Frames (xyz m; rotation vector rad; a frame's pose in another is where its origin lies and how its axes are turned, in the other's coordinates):
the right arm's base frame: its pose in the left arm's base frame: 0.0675 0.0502 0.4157 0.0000 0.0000 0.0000
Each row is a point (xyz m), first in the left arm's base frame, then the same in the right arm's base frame.
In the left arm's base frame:
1: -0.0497 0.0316 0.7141
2: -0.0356 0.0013 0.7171
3: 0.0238 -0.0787 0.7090
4: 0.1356 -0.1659 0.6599
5: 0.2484 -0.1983 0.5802
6: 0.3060 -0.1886 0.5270
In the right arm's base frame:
1: -0.1172 -0.0186 0.2984
2: -0.1031 -0.0489 0.3014
3: -0.0437 -0.1289 0.2933
4: 0.0681 -0.2161 0.2442
5: 0.1809 -0.2485 0.1645
6: 0.2385 -0.2388 0.1113

